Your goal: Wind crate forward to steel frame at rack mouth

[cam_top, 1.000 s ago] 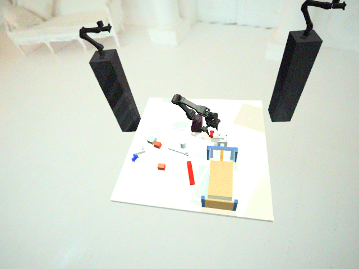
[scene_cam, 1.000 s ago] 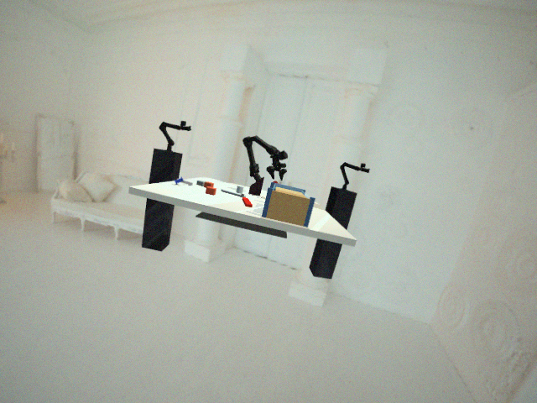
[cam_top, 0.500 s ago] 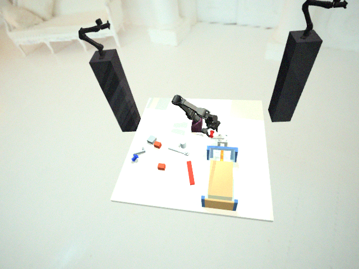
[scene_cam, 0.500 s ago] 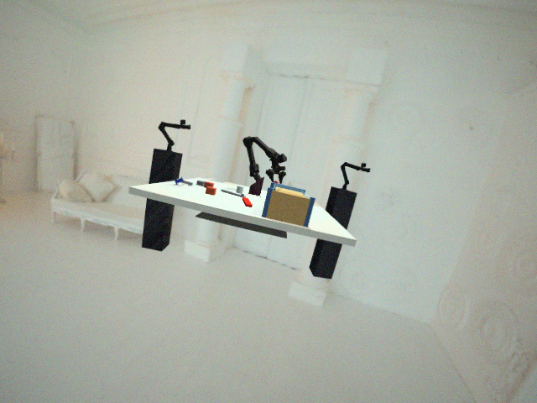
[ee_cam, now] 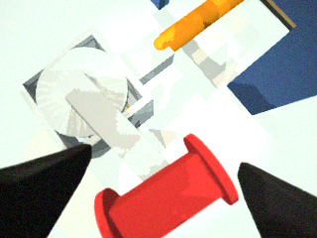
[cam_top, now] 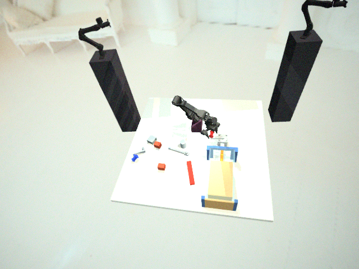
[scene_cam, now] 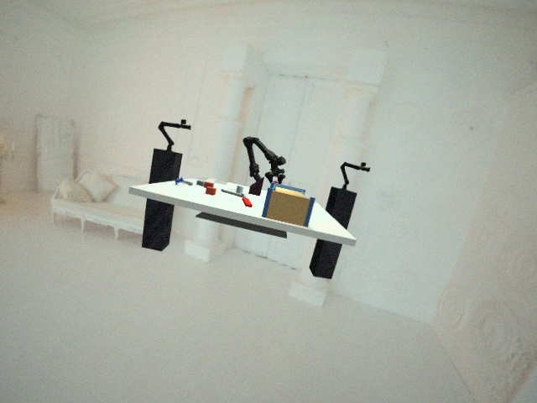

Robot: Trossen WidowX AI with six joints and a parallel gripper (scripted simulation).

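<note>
Right now the red grip is 10 mm behind my gripper tip and 10 mm to the right of it. From my gripper tip the other things lie so: hand winch 20 mm behind, 80 mm to the left, 100 mm below; blue steel frame 150 mm ahead, 70 mm to the left, 30 mm below; red-knobbed winch handle 10 mm behind, 30 mm to the left, 30 mm below.
</note>
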